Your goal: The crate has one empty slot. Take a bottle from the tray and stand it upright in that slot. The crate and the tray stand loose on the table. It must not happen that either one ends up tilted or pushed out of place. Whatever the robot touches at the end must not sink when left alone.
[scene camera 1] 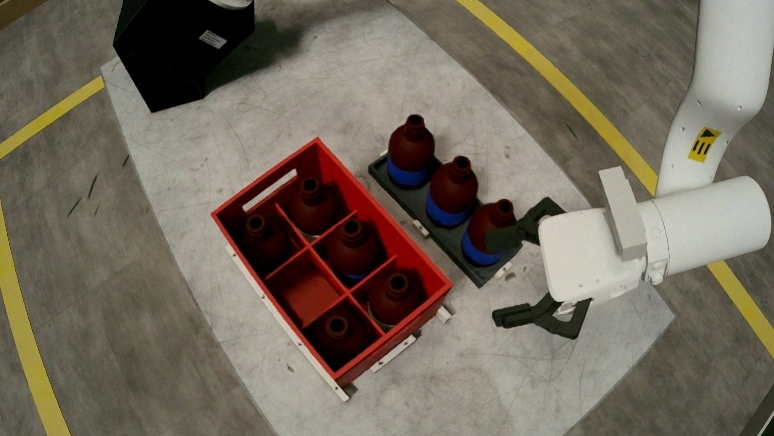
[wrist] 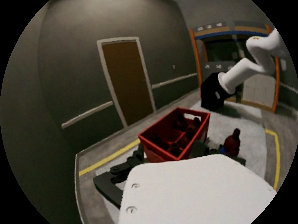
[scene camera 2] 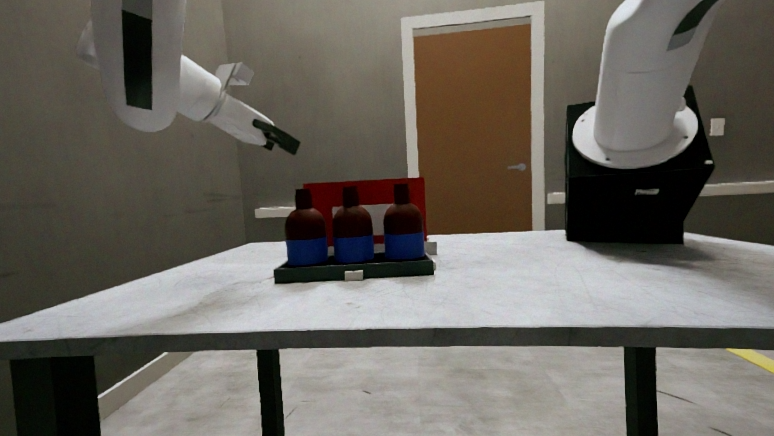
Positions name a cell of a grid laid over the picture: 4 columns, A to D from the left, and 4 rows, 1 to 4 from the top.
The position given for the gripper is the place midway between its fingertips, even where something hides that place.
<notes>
In view: the gripper (scene camera 1: C3), a crate (scene camera 1: B3), a bottle (scene camera 1: C2) and a bottle (scene camera 1: B3).
The crate is seen too in the wrist view (wrist: C3) and in scene camera 2 (scene camera 2: B2). The gripper shows as well in the wrist view (wrist: C3).
</notes>
